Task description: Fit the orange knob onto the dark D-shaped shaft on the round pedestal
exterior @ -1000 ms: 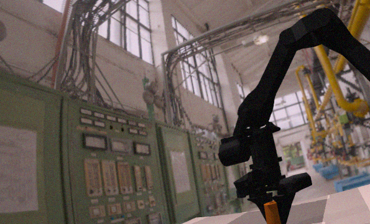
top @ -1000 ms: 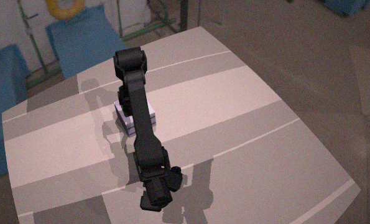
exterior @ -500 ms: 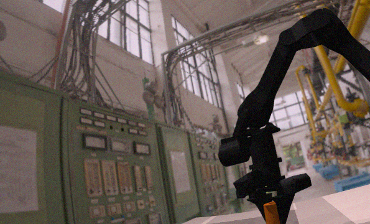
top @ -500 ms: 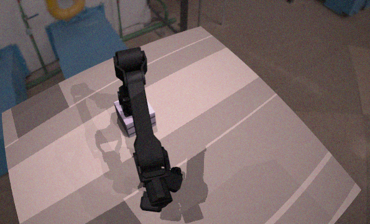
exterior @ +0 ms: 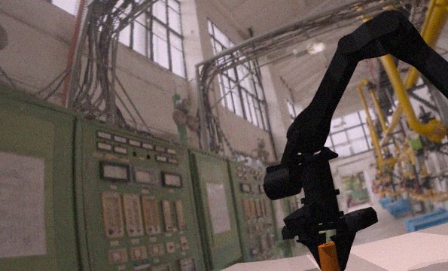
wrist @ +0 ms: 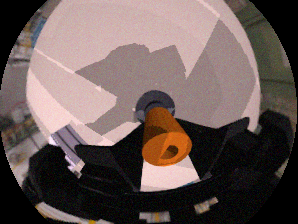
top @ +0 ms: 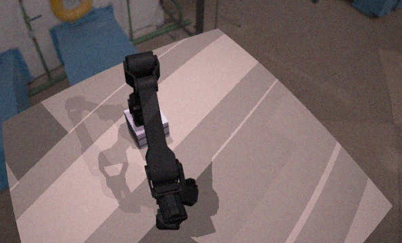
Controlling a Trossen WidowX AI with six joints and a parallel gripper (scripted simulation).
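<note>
My gripper tip is now 2 cm below the orange knob. Also, from my gripper tip: round pedestal: 4 cm below.
</note>
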